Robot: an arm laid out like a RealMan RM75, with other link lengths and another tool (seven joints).
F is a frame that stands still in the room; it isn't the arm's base.
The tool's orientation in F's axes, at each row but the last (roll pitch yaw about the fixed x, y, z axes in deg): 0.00 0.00 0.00; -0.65 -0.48 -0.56; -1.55 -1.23 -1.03; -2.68 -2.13 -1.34; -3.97 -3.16 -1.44; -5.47 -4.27 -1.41
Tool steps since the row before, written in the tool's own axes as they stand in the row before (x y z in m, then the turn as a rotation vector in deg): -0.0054 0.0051 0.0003 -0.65 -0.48 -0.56; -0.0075 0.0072 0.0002 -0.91 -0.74 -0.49; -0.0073 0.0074 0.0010 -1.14 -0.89 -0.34; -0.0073 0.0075 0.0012 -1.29 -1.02 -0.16; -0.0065 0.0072 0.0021 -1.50 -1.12 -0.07; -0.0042 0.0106 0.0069 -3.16 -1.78 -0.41
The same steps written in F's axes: -0.0054 0.0051 0.0003 -0.65 -0.48 -0.56; -0.0074 0.0073 0.0001 -0.91 -0.74 -0.49; -0.0072 0.0076 0.0006 -1.15 -0.88 -0.34; -0.0071 0.0077 0.0006 -1.31 -1.00 -0.16; -0.0064 0.0075 0.0012 -1.53 -1.08 -0.07; -0.0043 0.0113 0.0055 -3.18 -1.73 -0.47
